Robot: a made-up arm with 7 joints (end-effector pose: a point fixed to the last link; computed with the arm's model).
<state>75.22 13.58 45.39 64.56 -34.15 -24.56 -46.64</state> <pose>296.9 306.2 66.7 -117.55 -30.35 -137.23</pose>
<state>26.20 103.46 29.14 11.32 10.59 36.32 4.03</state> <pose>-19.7 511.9 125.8 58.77 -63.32 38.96</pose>
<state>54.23 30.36 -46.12 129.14 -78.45 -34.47 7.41</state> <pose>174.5 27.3 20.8 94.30 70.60 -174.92</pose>
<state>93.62 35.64 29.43 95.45 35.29 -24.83 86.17</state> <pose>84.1 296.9 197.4 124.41 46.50 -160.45</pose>
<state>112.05 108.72 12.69 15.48 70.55 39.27 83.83</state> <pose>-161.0 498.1 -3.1 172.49 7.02 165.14</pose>
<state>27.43 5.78 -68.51 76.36 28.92 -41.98 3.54</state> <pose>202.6 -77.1 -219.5 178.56 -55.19 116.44</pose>
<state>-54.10 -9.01 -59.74 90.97 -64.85 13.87 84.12</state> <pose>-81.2 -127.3 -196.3 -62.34 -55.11 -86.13</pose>
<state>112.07 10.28 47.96 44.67 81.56 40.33 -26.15</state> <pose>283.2 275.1 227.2 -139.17 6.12 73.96</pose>
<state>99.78 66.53 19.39 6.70 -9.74 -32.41 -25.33</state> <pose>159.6 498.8 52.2 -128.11 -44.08 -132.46</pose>
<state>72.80 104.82 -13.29 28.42 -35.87 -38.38 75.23</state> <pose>-48.0 498.8 122.1 48.74 3.75 -43.77</pose>
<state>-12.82 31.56 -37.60 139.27 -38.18 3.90 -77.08</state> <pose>91.8 45.7 -111.5 -173.47 -34.75 -148.83</pose>
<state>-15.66 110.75 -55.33 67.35 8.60 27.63 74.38</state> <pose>98.3 436.9 -79.3 -25.16 59.40 -50.47</pose>
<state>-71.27 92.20 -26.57 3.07 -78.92 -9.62 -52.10</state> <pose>14.3 532.6 -6.3 -35.06 2.78 -171.91</pose>
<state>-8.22 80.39 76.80 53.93 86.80 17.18 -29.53</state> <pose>56.6 466.2 106.6 -97.80 -34.86 165.23</pose>
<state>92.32 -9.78 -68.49 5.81 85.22 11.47 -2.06</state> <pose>426.6 -0.1 25.5 -65.09 -72.63 49.70</pose>
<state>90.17 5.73 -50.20 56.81 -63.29 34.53 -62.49</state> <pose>350.4 -13.0 119.5 -158.96 7.57 -84.22</pose>
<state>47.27 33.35 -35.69 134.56 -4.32 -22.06 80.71</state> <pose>162.0 52.0 24.5 50.58 10.04 169.35</pose>
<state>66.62 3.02 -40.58 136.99 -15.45 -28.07 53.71</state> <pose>101.1 -0.3 81.1 78.84 44.03 144.08</pose>
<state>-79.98 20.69 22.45 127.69 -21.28 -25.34 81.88</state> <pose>-24.2 186.2 -168.5 -19.88 -42.90 -86.98</pose>
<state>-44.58 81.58 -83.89 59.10 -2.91 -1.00 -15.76</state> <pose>-150.6 394.3 -181.6 -25.64 15.31 -105.43</pose>
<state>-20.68 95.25 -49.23 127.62 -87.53 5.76 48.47</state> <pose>63.0 188.7 -156.9 -14.12 23.39 -178.02</pose>
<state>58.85 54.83 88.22 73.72 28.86 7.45 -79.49</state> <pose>-7.4 445.1 12.2 -31.04 0.02 -154.45</pose>
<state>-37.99 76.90 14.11 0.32 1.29 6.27 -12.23</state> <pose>-60.0 521.7 -78.8 93.58 23.95 10.14</pose>
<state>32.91 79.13 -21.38 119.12 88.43 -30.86 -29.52</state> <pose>199.8 189.1 22.3 -149.53 -44.27 145.34</pose>
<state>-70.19 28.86 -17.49 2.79 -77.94 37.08 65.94</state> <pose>-358.9 303.3 -140.2 -142.10 15.24 -154.43</pose>
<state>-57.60 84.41 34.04 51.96 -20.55 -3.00 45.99</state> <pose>130.2 456.0 -88.3 18.48 29.67 -61.58</pose>
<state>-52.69 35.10 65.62 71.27 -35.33 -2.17 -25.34</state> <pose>-47.9 416.5 -145.2 105.25 6.62 -28.75</pose>
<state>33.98 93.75 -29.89 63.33 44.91 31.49 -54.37</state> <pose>185.4 416.9 31.4 122.65 -39.52 -24.07</pose>
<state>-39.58 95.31 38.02 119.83 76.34 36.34 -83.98</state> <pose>197.7 190.5 2.0 108.52 -47.34 -52.66</pose>
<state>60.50 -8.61 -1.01 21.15 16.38 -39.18 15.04</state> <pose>403.5 29.9 -136.6 -160.18 -54.15 144.94</pose>
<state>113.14 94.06 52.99 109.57 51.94 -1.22 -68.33</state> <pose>-211.2 225.7 46.1 -43.18 53.35 -83.34</pose>
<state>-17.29 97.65 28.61 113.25 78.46 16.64 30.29</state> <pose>204.1 210.5 55.6 39.54 -65.89 -92.01</pose>
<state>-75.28 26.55 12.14 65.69 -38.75 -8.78 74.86</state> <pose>-198.3 270.4 -255.8 -66.82 10.65 -59.81</pose>
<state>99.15 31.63 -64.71 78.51 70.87 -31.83 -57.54</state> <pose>306.3 64.9 143.1 -142.48 -24.04 150.55</pose>
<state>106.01 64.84 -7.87 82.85 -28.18 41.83 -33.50</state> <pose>66.2 303.4 245.1 -138.45 -45.02 -92.47</pose>
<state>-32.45 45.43 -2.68 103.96 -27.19 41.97 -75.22</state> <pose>115.3 204.4 -218.1 132.01 -0.23 -55.73</pose>
